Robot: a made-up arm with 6 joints.
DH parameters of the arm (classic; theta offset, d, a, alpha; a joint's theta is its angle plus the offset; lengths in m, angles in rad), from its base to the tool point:
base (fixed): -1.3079 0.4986 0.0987 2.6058
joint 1: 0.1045 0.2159 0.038 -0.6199
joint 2: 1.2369 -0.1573 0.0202 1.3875
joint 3: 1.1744 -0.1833 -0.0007 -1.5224
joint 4: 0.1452 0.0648 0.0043 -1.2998
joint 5: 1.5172 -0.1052 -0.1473 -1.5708
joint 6: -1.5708 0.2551 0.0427 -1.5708
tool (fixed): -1.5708 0.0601 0 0
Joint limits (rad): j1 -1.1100..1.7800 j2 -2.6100..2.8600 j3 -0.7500..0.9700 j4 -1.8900..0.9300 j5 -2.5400..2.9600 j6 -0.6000..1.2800
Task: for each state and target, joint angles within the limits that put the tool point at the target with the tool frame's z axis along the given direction. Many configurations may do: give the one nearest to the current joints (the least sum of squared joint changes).
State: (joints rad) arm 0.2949 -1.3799 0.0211 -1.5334 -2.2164 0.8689
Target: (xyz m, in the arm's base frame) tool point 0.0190 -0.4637 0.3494 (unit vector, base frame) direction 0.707 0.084 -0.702
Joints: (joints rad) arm 0.3766 -2.1532 0.9120 -1.1614 -1.8654 1.2473
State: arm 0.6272 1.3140 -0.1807 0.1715 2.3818 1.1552
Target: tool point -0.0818 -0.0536 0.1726 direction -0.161 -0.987 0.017
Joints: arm 0.7893 0.5597 0.4451 -0.0784 2.9059 0.4288
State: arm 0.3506 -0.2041 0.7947 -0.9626 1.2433 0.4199
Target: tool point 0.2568 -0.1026 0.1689 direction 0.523 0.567 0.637
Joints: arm 0.4946 -0.0590 0.2605 -0.6647 1.0597 -0.2594
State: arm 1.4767 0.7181 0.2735 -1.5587 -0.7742 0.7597
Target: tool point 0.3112 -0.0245 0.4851 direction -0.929 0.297 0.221
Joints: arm 1.3670 0.2864 0.2713 -1.2616 -1.2124 0.0574
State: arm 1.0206 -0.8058 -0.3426 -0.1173 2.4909 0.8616
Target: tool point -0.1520 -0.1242 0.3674 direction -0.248 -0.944 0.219
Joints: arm 1.4438 0.1390 0.1409 -0.7866 2.8915 0.7827
